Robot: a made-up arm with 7 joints.
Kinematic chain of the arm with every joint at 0, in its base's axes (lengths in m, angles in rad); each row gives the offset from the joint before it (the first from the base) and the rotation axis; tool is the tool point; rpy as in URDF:
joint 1: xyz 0 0 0.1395 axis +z
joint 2: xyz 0 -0.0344 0.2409 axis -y
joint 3: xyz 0 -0.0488 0.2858 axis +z
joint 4: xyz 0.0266 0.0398 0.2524 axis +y
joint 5: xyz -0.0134 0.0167 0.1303 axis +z
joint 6: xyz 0 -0.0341 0.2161 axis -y
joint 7: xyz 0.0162 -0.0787 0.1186 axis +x
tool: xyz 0 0 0 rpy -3.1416 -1.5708 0
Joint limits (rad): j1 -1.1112..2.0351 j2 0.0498..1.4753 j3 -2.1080..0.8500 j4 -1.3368..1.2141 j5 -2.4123..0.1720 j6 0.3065..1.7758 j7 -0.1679..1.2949
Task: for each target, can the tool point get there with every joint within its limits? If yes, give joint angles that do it. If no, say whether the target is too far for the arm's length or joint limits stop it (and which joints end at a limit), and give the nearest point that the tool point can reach.
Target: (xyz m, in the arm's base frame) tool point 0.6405 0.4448 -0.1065
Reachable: no: joint limits stop it (at a limit: joint 1, joint 2, joint 4) | nearest point 0.0404 0.6019 0.2052 | short by 0.694 m
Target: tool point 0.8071 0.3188 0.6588
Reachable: no: joint limits stop it (at a limit: joint 1, joint 4, joint 5) | nearest point 0.5482 0.0749 1.0311 | short by 0.515 m
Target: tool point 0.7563 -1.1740 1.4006
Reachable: no: too far | nearest point 0.4534 -0.7038 0.9920 | short by 0.693 m
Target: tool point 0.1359 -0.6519 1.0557
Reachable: yes | joints 1.7536 0.5083 -0.0547 -0.3374 -1.0434 0.6898 0.5541
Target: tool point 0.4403 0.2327 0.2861
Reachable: no: joint limits stop it (at a limit: joint 1, joint 2, joint 4) | nearest point 0.0630 0.5437 0.3618 | short by 0.495 m
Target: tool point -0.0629 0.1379 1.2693
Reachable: yes | joints -0.5050 0.3428 -1.8113 -0.2419 -1.3202 1.3579 0.0497
